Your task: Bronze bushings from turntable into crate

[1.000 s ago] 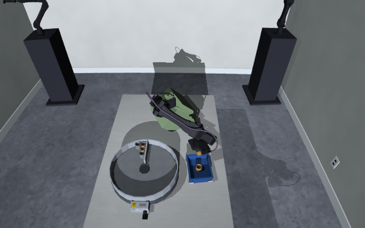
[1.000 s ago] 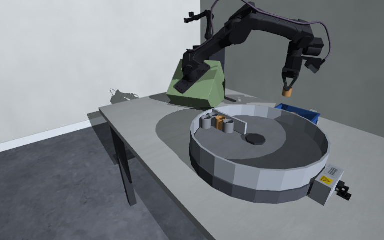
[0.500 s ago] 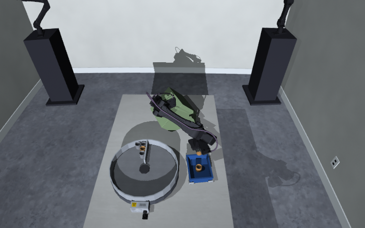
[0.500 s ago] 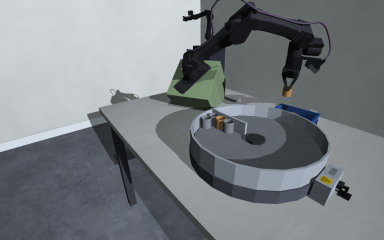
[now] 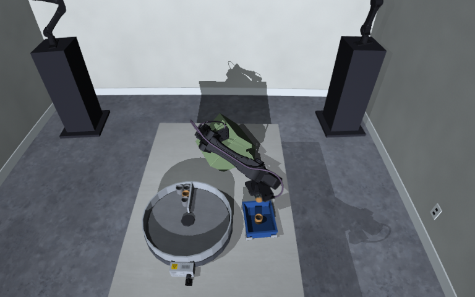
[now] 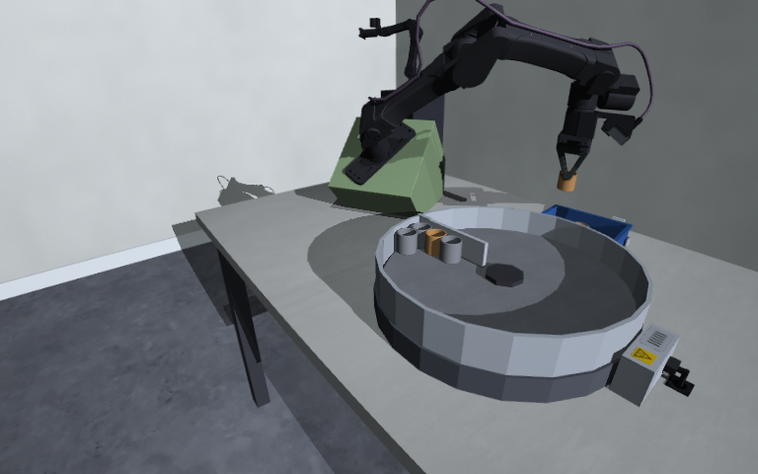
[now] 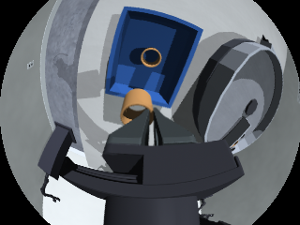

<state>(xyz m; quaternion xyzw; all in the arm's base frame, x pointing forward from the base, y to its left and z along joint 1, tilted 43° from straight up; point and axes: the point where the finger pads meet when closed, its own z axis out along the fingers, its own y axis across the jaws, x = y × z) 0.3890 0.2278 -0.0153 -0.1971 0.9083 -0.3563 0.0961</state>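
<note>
My hand is 40 mm short of the blue crate, 20 mm to the right of it and 130 mm above it. From my hand the other things lie so: turntable (50 mm ahead, 330 mm to the right, 100 mm below).
</note>
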